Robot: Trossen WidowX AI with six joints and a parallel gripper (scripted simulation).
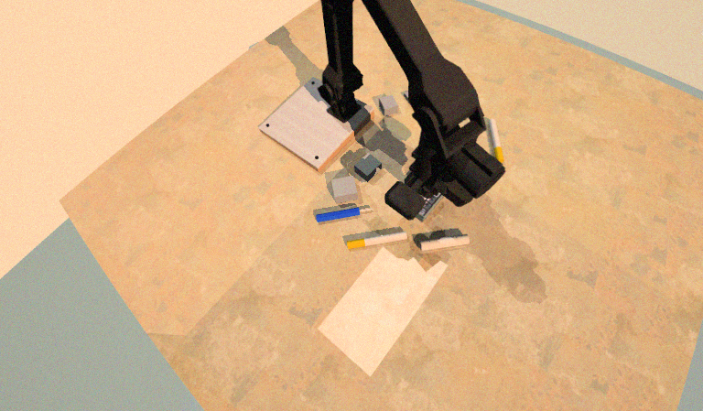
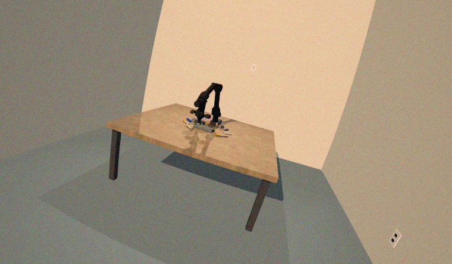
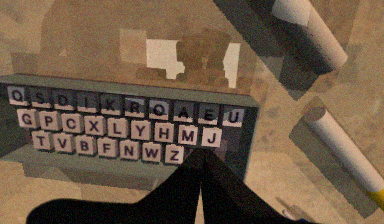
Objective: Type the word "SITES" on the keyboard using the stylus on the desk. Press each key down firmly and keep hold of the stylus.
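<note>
Now: gripper tip 110 mm to the left of the blue stylus, 90 mm past it and 30 mm above it. Round my gripper tip: pale stick: 90 mm ahead, 40 mm to the right, 30 mm below; then pale pad: 260 mm to the left, 100 mm behind, 40 mm below.
</note>
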